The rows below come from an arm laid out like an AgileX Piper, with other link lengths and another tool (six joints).
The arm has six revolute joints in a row. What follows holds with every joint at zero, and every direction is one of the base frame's. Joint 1 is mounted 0.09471 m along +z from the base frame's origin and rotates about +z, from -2.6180 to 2.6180 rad. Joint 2 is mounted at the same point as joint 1 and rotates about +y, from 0.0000 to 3.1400 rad. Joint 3 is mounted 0.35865 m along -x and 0.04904 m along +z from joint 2 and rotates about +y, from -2.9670 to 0.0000 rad. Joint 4 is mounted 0.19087 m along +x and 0.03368 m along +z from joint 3 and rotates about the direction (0.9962, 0, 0.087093), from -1.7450 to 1.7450 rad. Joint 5 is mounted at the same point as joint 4 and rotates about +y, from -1.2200 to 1.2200 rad. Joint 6 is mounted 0.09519 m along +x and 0.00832 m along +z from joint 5 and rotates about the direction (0.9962, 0, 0.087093), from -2.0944 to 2.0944 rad. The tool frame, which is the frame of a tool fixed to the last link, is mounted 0.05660 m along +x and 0.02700 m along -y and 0.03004 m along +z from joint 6; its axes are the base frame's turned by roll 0.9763, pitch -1.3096 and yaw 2.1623 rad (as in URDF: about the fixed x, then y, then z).
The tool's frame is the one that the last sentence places.
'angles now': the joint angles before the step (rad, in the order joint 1, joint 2, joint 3, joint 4, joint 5, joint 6). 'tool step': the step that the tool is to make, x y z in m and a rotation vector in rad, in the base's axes. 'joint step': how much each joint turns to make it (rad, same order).
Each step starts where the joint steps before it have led.
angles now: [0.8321, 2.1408, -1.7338, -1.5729, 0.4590, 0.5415]
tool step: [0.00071, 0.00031, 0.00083, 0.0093, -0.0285, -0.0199]
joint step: [0.0063, 0.0082, 0.0023, -0.0745, 0.0311, 0.0772]
